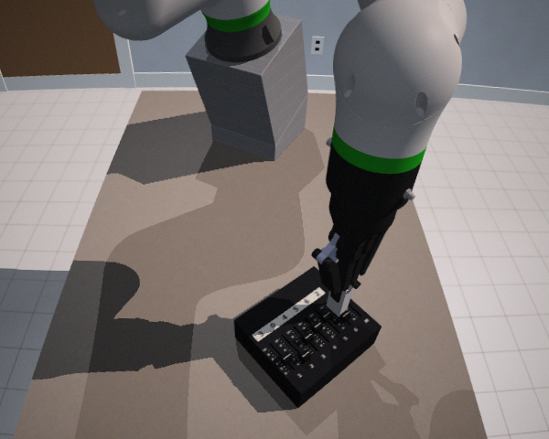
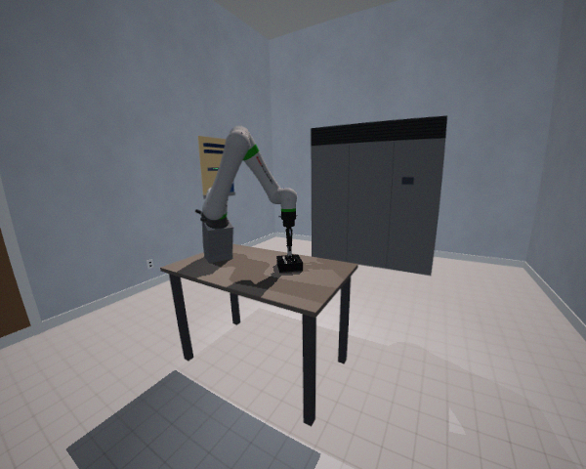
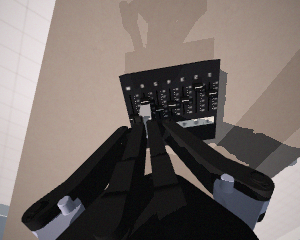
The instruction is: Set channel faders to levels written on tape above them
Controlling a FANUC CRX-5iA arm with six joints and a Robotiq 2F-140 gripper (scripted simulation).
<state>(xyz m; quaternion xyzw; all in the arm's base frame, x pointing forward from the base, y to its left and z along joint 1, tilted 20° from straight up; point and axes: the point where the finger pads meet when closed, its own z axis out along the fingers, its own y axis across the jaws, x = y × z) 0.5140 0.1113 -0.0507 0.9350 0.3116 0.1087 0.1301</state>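
Now: hand 20 mm past the master fader, 10 mm to the right of it and 30 mm above it. Round my hand: channel fader 50 mm ahead, 50 mm to the right, 30 mm below.
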